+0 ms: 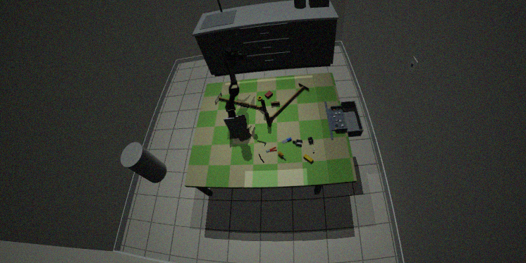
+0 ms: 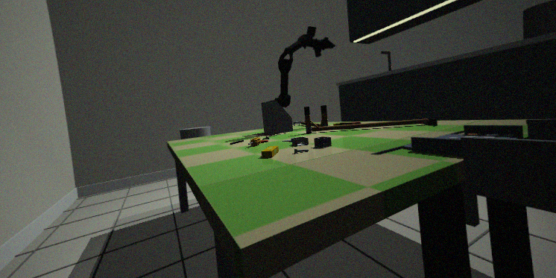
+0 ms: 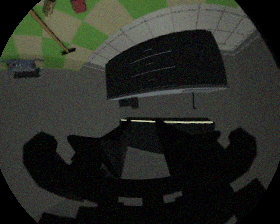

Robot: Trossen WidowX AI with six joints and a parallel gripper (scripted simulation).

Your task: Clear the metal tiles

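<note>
My gripper tip is now 500 mm above the long scraper, 370 mm short of it and 280 mm to the left of it. Round my gripper tip: yellow ring: 550 mm below, 150 mm to the right, 100 mm ahead; then blue piece: 710 mm to the right, 560 mm below, 310 mm ahead; then red block: 550 mm below, 200 mm ahead, 120 mm to the right.
</note>
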